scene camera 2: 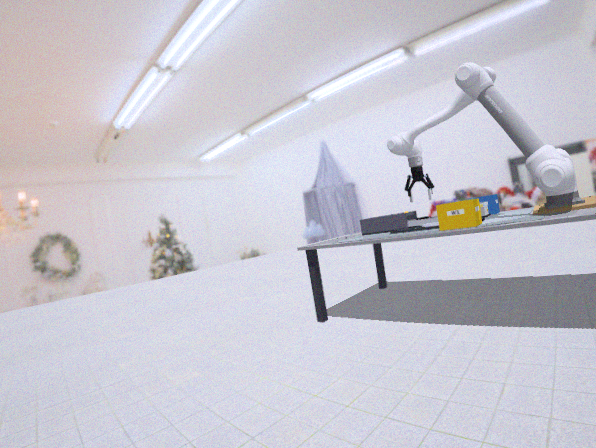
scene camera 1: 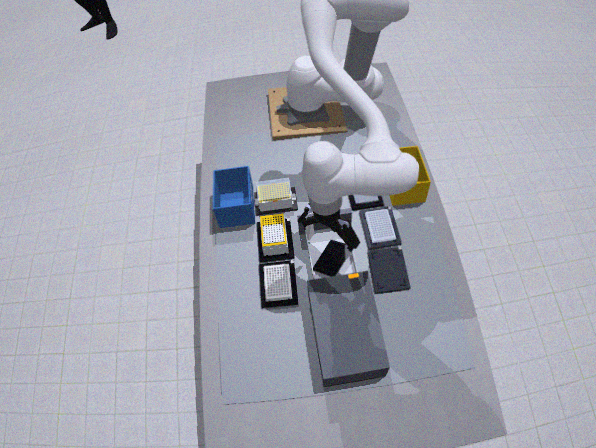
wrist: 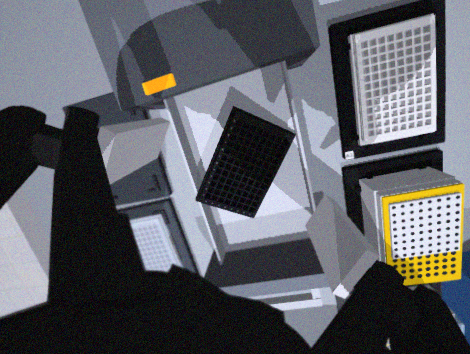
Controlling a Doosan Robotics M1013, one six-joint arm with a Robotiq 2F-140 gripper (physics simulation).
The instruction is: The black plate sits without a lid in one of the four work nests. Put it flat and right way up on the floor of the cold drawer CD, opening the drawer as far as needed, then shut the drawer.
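Frame: origin at the arm's base, x ahead, y left, z up, level; millimetres.
Seen in the pictures: gripper, between the fingertips: [scene camera 2: 421, 201] [scene camera 1: 329, 245] [wrist: 240, 176]; arm's base, origin of its link: [scene camera 2: 563, 204] [scene camera 1: 305, 109].
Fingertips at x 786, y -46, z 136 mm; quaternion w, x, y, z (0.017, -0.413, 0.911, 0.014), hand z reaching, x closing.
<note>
Pixels of each thing's middle, then the offset from my fingertips to it. "spot": a spot on its surface instead.
- black plate, middle of its body: [wrist: 244, 167] [scene camera 1: 332, 257] dx -22, dy +13, dz -114 mm
- open drawer, a spot on its surface: [wrist: 270, 222] [scene camera 1: 324, 238] spot: dx -116, dy +3, dz -137 mm
- orange tab, a spot on its surface: [wrist: 159, 84] [scene camera 1: 353, 275] spot: dx +91, dy +58, dz -49 mm
- white plate, middle of its body: [wrist: 394, 84] [scene camera 1: 277, 282] dx +26, dy -179, dz -136 mm
- yellow rack, middle of its body: [wrist: 409, 227] [scene camera 1: 274, 234] dx -148, dy -167, dz -110 mm
- yellow-topped plate, middle of its body: [scene camera 1: 274, 195] [scene camera 2: 479, 210] dx -319, dy -144, dz -116 mm
- blue bin, middle of its body: [scene camera 1: 234, 196] [scene camera 2: 483, 205] dx -326, dy -293, dz -95 mm
- pale plate, middle of its body: [wrist: 150, 253] [scene camera 1: 380, 225] dx -129, dy +208, dz -136 mm
- bare dark nest, middle of its body: [wrist: 118, 152] [scene camera 1: 388, 269] [scene camera 2: 407, 229] dx +43, dy +196, dz -146 mm
- yellow bin, middle of its body: [scene camera 1: 405, 175] [scene camera 2: 459, 214] dx -304, dy +349, dz -95 mm
The black plate [scene camera 1: 330, 257] [wrist: 246, 162] lies in the open drawer [scene camera 1: 320, 244] [wrist: 270, 222], wells facing up. It is turned askew to the drawer, with two opposite corners close to or at the side walls. I cannot tell whether it lies flat on the floor or rests partly on a wall. The dark grey drawer housing [scene camera 1: 345, 325] [scene camera 2: 385, 223] [wrist: 220, 45] has an orange tab [scene camera 1: 353, 275] [wrist: 159, 84] at its edge. My gripper [scene camera 1: 328, 235] [scene camera 2: 421, 198] [wrist: 240, 176] is wide open and empty above the drawer, fingers apart on either side of the plate.
Left of the drawer in scene camera 1 stand a white plate [scene camera 1: 277, 282] [wrist: 397, 80], a yellow rack [scene camera 1: 273, 230] [wrist: 425, 235], a yellow-topped plate [scene camera 1: 274, 192] and a blue bin [scene camera 1: 232, 200]. On the right are a pale plate [scene camera 1: 381, 226], a bare dark nest [scene camera 1: 389, 270] and a yellow bin [scene camera 1: 412, 192] [scene camera 2: 457, 216].
</note>
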